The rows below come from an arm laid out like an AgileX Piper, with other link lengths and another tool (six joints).
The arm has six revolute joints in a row. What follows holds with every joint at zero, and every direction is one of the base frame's. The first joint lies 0.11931 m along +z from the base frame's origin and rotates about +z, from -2.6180 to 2.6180 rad. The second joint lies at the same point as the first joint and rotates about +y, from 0.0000 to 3.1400 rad. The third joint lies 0.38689 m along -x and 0.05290 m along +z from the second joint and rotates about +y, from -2.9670 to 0.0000 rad. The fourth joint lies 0.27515 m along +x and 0.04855 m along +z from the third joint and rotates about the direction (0.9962, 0, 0.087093), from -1.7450 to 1.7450 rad. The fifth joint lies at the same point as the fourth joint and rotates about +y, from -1.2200 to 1.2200 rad. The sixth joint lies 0.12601 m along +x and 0.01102 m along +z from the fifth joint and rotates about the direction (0.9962, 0, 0.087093), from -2.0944 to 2.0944 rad. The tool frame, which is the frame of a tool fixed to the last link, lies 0.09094 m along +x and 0.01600 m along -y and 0.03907 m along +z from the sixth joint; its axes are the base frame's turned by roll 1.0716, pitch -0.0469 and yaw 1.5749 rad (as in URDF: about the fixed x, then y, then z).
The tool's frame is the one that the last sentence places.
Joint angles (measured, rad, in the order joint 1, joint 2, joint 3, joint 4, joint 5, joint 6), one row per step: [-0.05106, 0.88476, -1.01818, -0.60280, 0.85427, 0.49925]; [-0.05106, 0.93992, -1.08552, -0.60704, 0.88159, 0.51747]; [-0.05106, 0.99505, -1.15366, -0.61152, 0.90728, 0.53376]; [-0.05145, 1.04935, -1.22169, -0.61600, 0.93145, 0.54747]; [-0.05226, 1.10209, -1.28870, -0.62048, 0.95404, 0.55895]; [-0.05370, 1.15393, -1.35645, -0.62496, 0.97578, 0.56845]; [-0.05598, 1.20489, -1.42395, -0.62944, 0.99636, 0.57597]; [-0.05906, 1.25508, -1.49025, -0.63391, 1.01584, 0.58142]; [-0.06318, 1.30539, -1.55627, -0.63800, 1.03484, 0.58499]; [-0.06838, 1.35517, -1.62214, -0.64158, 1.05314, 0.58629]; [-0.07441, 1.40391, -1.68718, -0.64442, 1.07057, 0.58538]
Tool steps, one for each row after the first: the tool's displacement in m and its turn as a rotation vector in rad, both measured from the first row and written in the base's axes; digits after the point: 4 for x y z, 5 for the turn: [0.0145, -0.0041, 0.0121, 0.01351, 0.00170, -0.02459]; [0.0296, -0.0081, 0.0237, 0.02506, 0.00188, -0.04763]; [0.0450, -0.0119, 0.0348, 0.03450, 0.00110, -0.06915]; [0.0604, -0.0157, 0.0450, 0.04212, -0.00062, -0.08926]; [0.0757, -0.0195, 0.0550, 0.04828, -0.00389, -0.10865]; [0.0909, -0.0235, 0.0643, 0.05298, -0.00790, -0.12734]; [0.1061, -0.0276, 0.0725, 0.05616, -0.01147, -0.14530]; [0.1213, -0.0321, 0.0796, 0.05844, -0.01419, -0.16308]; [0.1363, -0.0369, 0.0859, 0.05962, -0.01676, -0.18034]; [0.1509, -0.0419, 0.0913, 0.05994, -0.01912, -0.19665]
